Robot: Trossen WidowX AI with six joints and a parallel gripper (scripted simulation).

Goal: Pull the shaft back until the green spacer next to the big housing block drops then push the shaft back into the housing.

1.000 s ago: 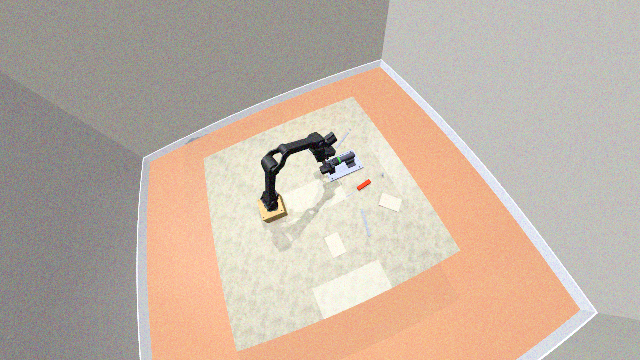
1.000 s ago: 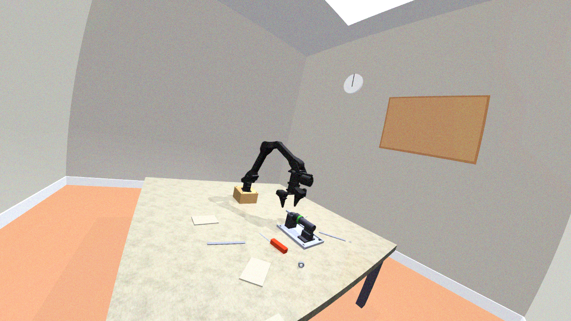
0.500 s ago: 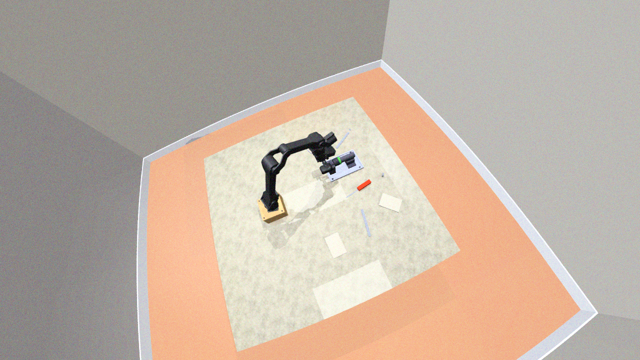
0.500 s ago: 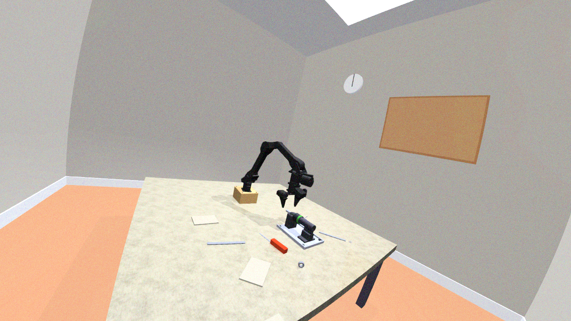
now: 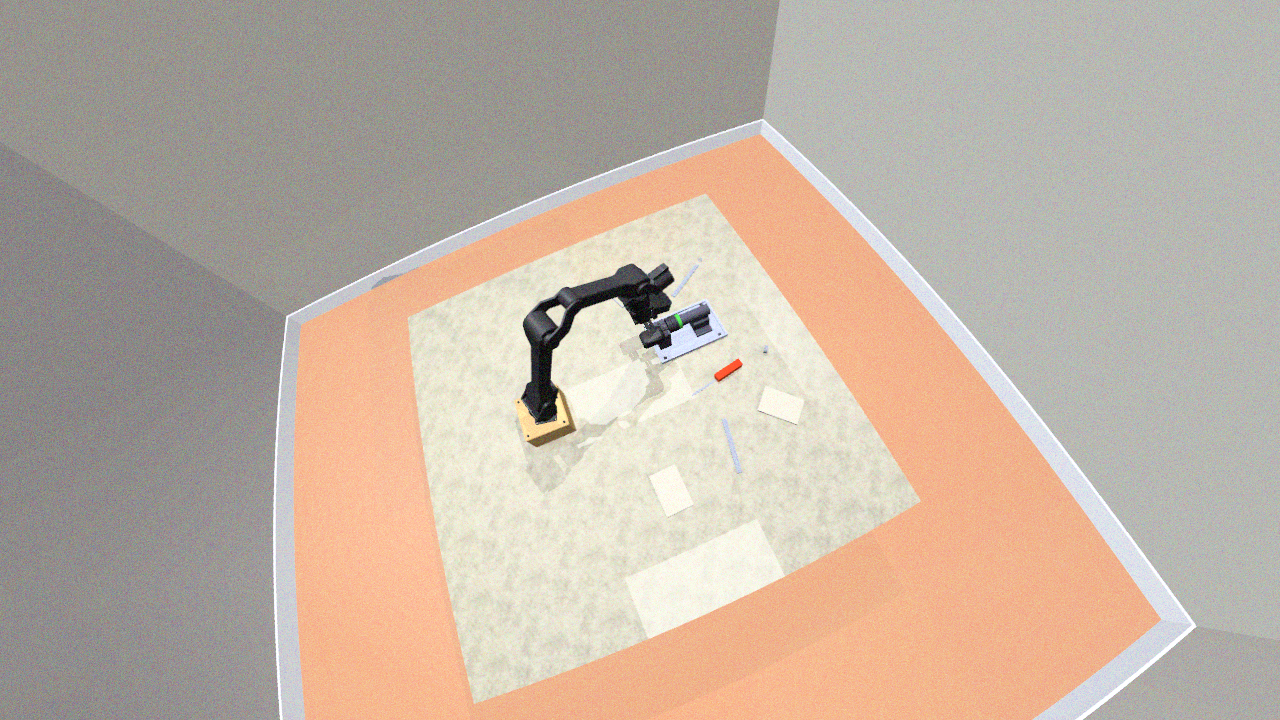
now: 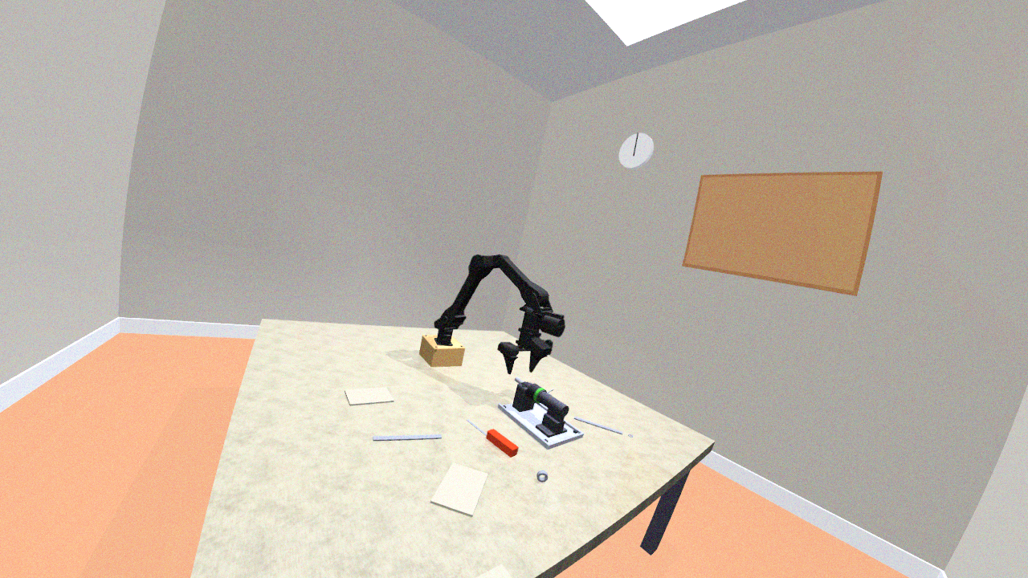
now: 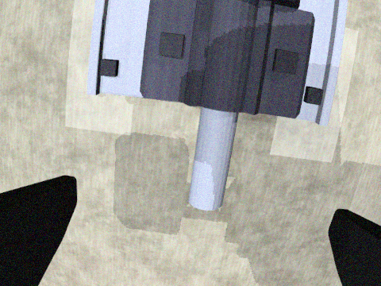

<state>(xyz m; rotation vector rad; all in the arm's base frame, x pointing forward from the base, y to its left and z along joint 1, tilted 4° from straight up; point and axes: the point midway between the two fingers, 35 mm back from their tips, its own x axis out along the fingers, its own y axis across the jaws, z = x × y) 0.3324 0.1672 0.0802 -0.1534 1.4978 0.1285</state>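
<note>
My gripper tip is 80 mm short of the grey shaft, 30 mm above it and 10 mm to the right of it. The rest, counted from my gripper tip: fixture: 130 mm ahead, 60 mm below, 20 mm to the left; then green spacer: 110 mm ahead, 30 mm below, 20 mm to the left.
</note>
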